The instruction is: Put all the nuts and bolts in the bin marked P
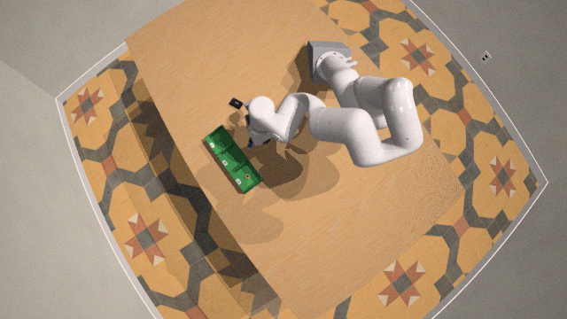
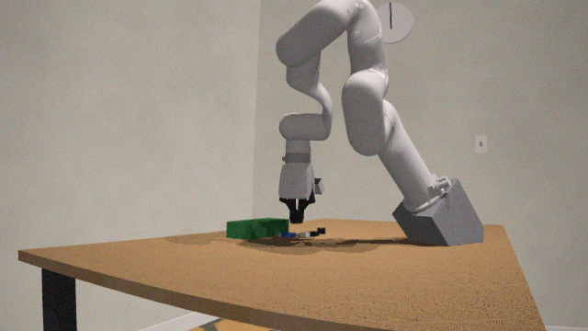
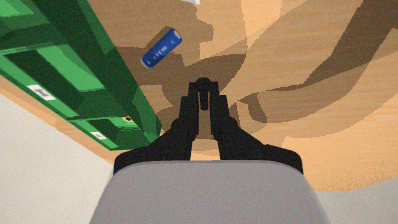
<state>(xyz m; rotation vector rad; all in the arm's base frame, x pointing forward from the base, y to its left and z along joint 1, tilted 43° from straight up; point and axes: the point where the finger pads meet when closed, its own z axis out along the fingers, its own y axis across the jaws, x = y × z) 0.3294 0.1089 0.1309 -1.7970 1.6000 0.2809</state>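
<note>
The brass nut lies 10 cm to the left of my hand, 10 cm ahead of it and 6 cm below it. Also, from my hand: blue cylindrical battery 6 cm below, 5 cm ahead, 2 cm to the right; then white piece 9 cm to the right, 6 cm below, 3 cm ahead; then black bolt 2 cm below, 1 cm to the right.
</note>
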